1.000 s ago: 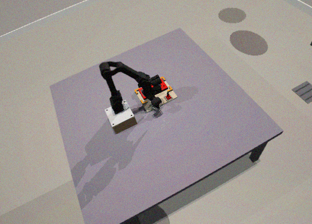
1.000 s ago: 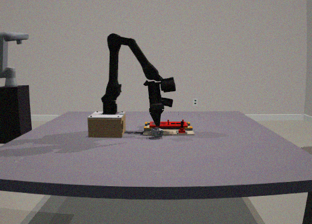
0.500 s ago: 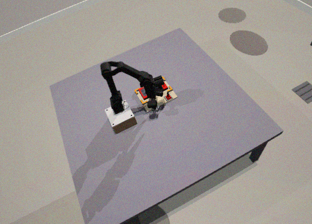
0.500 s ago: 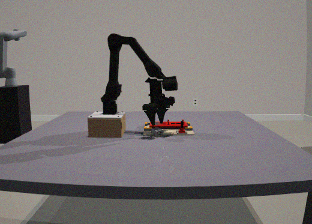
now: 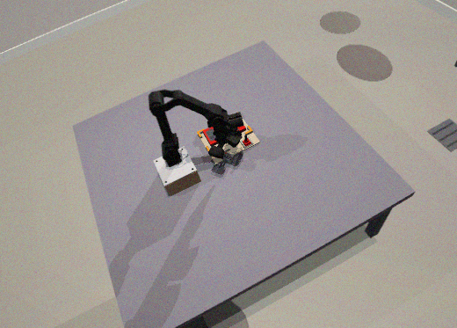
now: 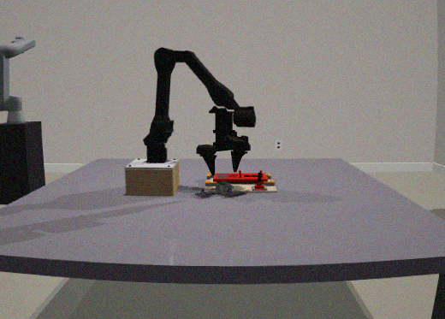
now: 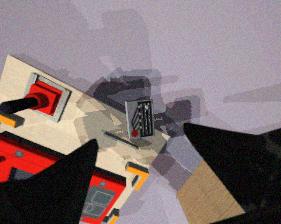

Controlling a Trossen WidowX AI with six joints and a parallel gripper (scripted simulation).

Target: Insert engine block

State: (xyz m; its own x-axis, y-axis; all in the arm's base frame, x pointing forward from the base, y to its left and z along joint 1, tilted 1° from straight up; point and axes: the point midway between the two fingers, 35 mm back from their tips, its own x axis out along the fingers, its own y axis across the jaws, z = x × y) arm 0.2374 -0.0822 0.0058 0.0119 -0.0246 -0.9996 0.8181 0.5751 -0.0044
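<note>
Now: the engine block 10 mm behind my gripper tip, 10 mm to the right of it and 50 mm below it.
</note>
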